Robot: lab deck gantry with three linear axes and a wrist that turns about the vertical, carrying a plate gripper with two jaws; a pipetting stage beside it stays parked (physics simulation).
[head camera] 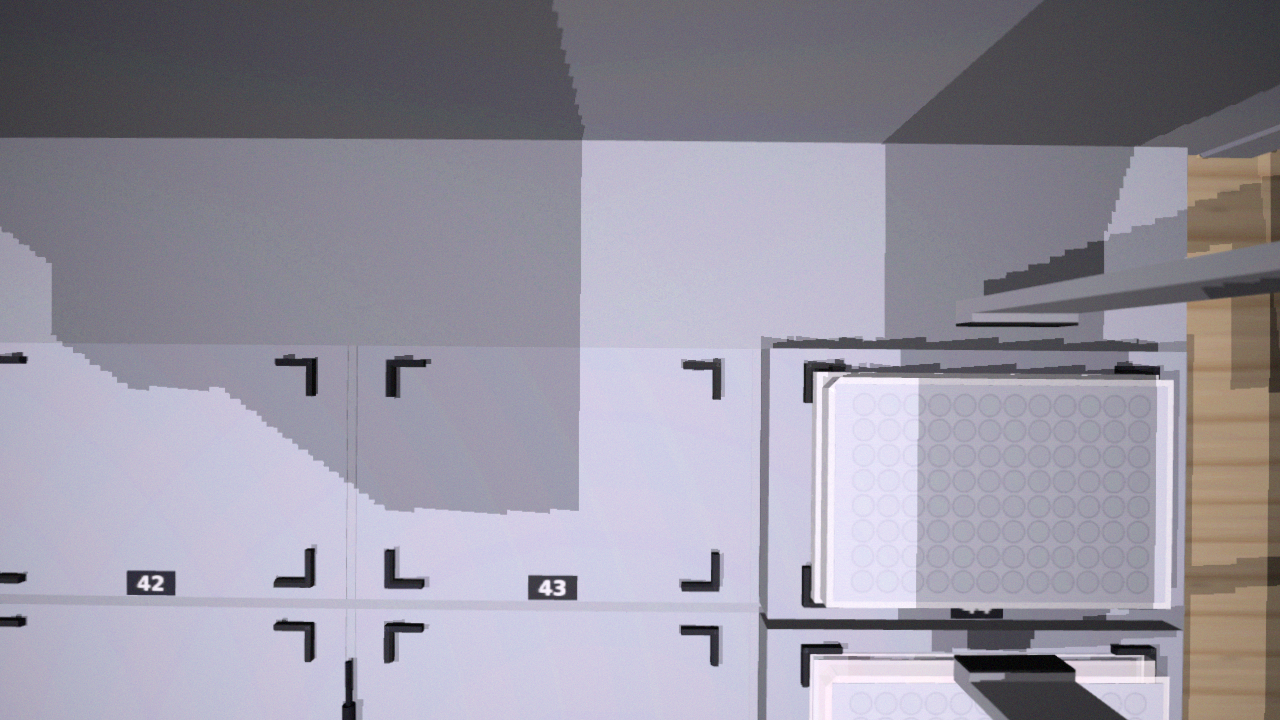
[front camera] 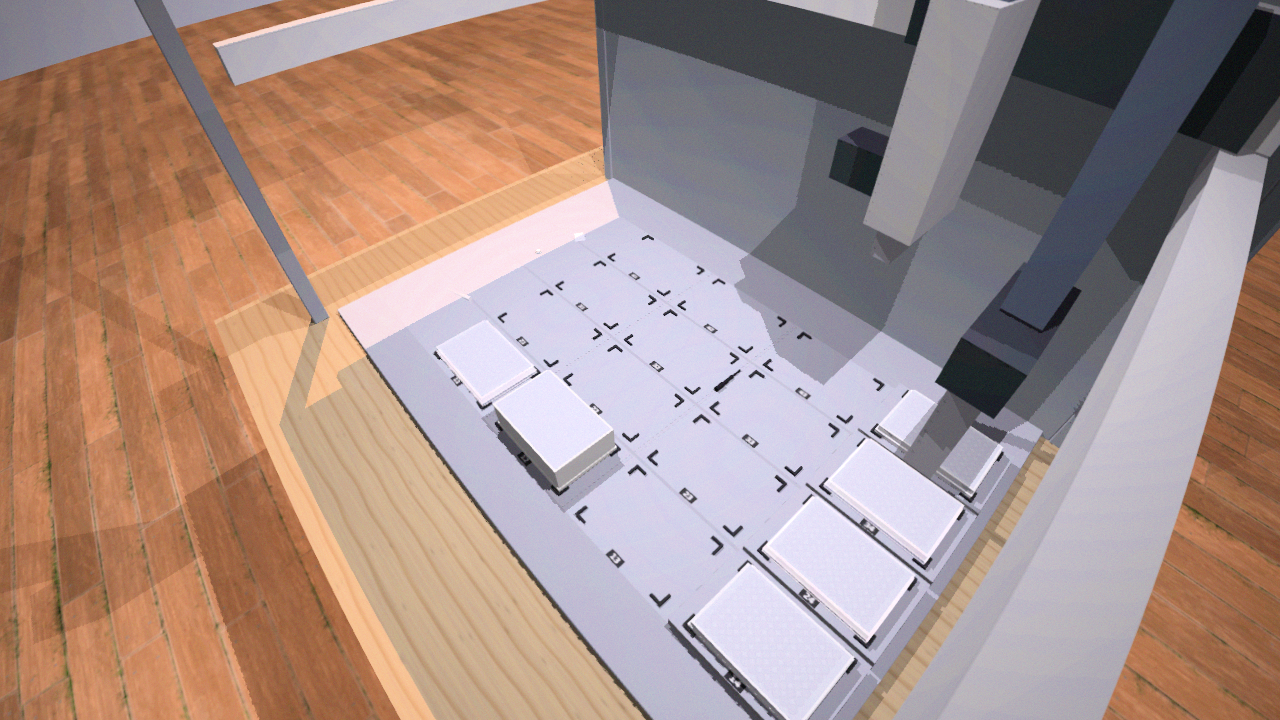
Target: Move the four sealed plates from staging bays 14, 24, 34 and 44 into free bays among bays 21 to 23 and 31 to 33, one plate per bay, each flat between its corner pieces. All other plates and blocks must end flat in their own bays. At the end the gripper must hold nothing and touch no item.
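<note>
Sealed plates lie flat in bay 14, bay 24, bay 34 and bay 44. The gripper is open over the bay 44 plate, its jaws well apart beyond the plate's two long sides and touching nothing visible. In the front view a jaw hides part of that plate, and the far jaw is hidden. Bays 21 to 23 and 31 to 33 hold no plate in the front view.
A low white plate lies in bay 11, and a tall white block stands in bay 12. A thin black bar is between bays 32 and 33. The parked pipetting stage hangs behind the deck's middle.
</note>
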